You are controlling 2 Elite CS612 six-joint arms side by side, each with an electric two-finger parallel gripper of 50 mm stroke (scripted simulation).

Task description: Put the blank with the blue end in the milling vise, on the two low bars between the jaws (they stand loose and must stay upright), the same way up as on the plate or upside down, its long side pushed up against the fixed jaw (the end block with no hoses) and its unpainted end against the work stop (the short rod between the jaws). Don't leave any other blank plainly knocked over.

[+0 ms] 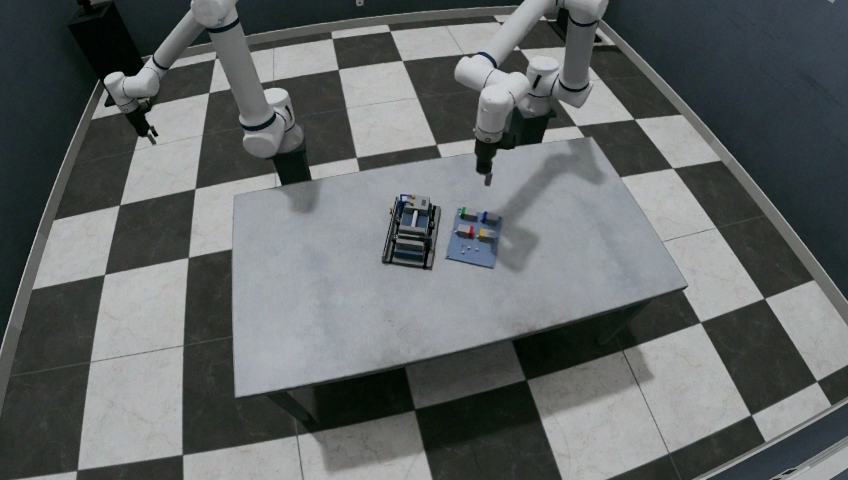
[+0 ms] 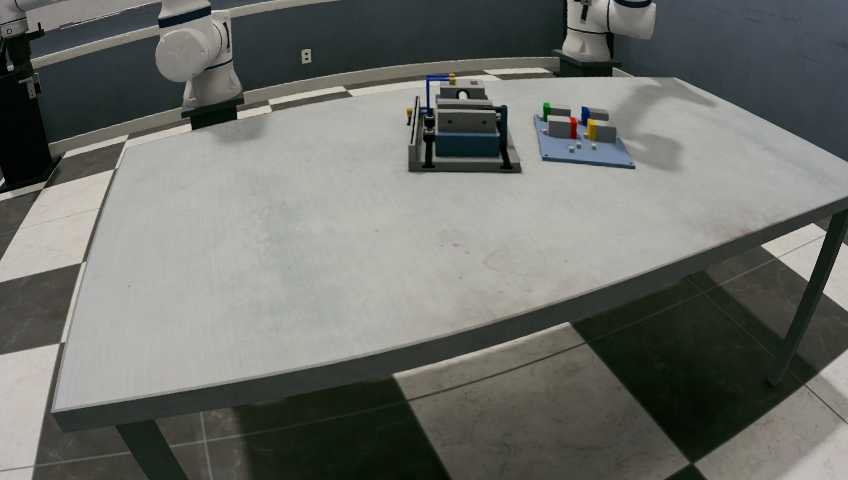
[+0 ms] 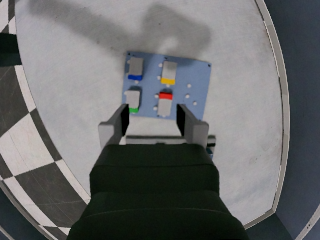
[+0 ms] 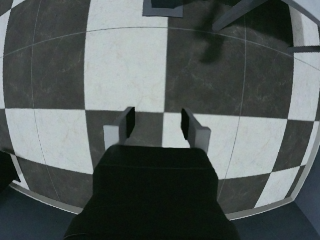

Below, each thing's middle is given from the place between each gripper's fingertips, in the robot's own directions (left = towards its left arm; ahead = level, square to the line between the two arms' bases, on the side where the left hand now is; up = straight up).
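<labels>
The blue plate (image 2: 607, 154) is there for me to see: it is 40 mm ahead of my left hand, 20 mm to the right of that hand, and 320 mm below it.
</labels>
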